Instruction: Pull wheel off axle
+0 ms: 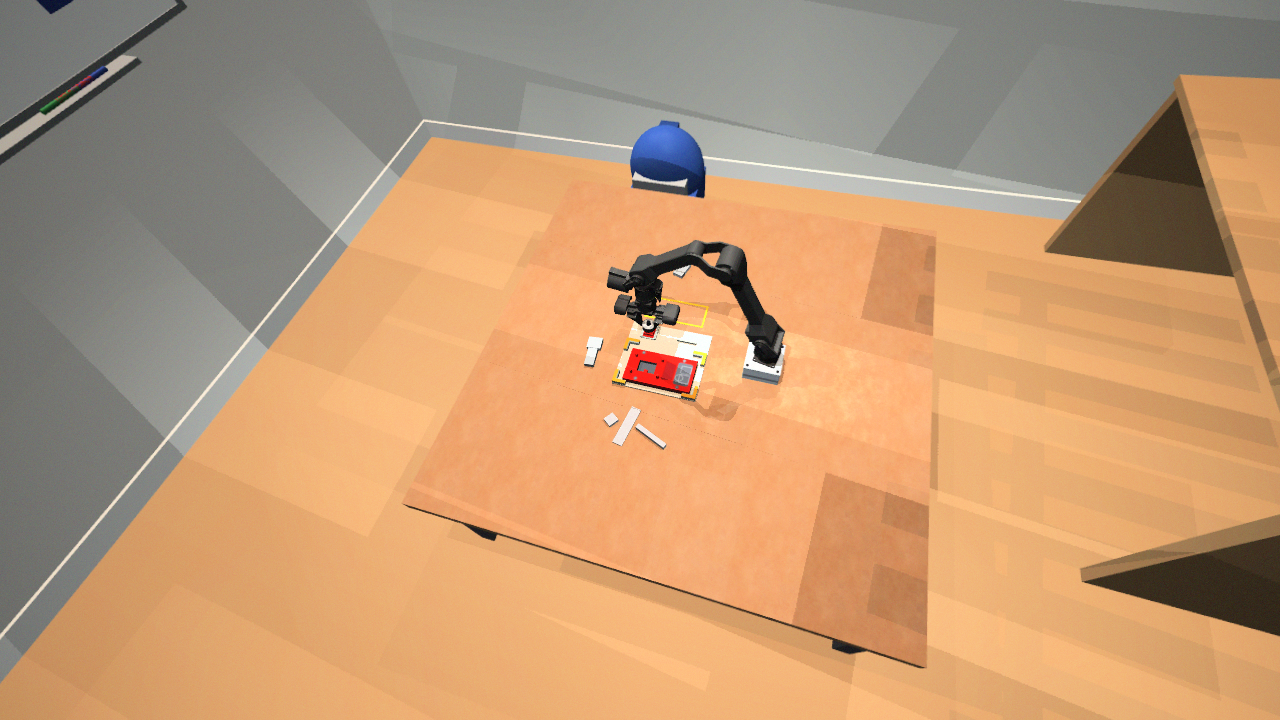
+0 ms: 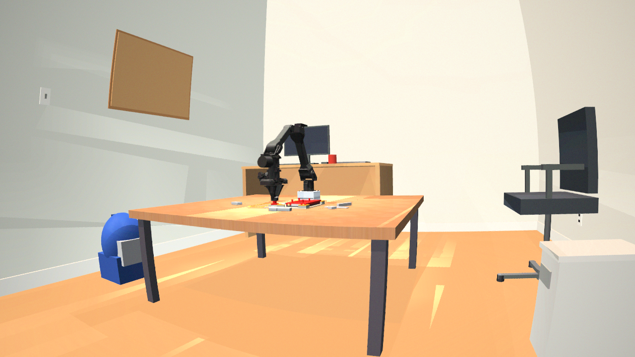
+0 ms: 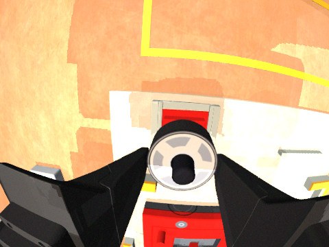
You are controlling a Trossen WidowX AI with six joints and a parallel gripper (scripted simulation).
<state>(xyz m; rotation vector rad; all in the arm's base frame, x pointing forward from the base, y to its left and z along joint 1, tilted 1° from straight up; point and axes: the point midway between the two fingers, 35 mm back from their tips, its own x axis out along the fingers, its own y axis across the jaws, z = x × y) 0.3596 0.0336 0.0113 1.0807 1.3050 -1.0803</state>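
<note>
Right now my gripper tip is right at the wheel. Also, from my gripper tip: upright axle: 1 cm below.
</note>
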